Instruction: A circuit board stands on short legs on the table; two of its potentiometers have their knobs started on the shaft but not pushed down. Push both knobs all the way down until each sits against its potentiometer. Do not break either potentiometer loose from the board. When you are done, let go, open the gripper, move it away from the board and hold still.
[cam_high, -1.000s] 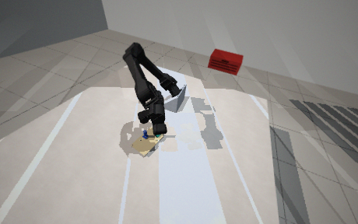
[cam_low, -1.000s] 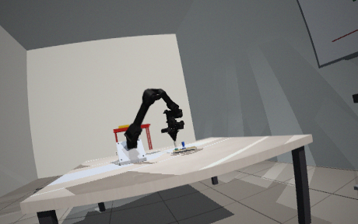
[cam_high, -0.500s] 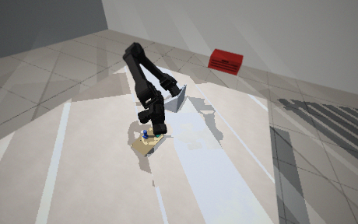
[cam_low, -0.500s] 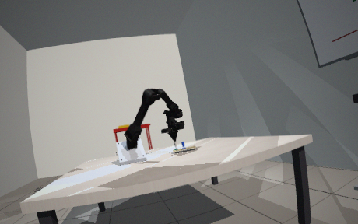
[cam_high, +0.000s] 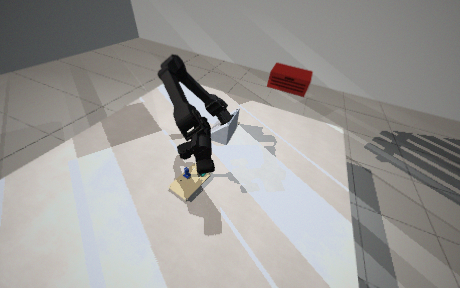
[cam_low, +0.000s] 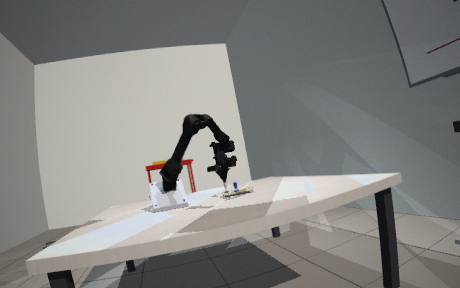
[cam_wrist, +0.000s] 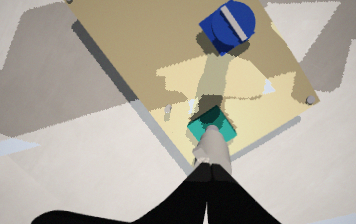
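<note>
My gripper tip is now 40 mm short of the blue knob, 50 mm to the left of it and 20 mm above it. Also, from my gripper tip: grey knob: 10 mm below.
</note>
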